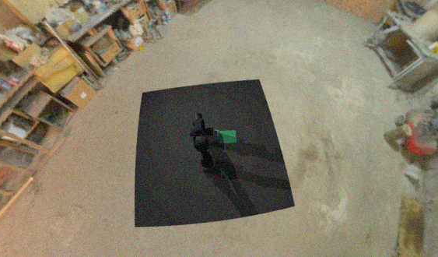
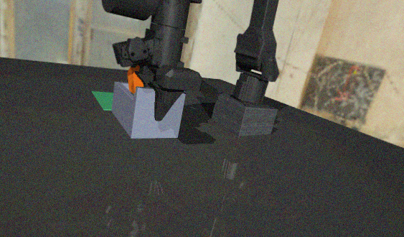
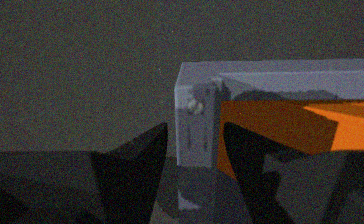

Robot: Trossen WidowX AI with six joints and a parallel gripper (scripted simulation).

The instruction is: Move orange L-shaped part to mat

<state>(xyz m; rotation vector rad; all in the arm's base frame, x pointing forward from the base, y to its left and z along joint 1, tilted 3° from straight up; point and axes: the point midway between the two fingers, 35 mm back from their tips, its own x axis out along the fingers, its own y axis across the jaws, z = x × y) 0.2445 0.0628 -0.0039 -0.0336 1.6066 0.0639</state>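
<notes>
Now: gripper tip 50 mm to the left of the orange L-shaped part and 10 mm below it. Also, from my gripper tip: green mat: 220 mm to the right, 50 mm below, 10 mm ahead.
</notes>
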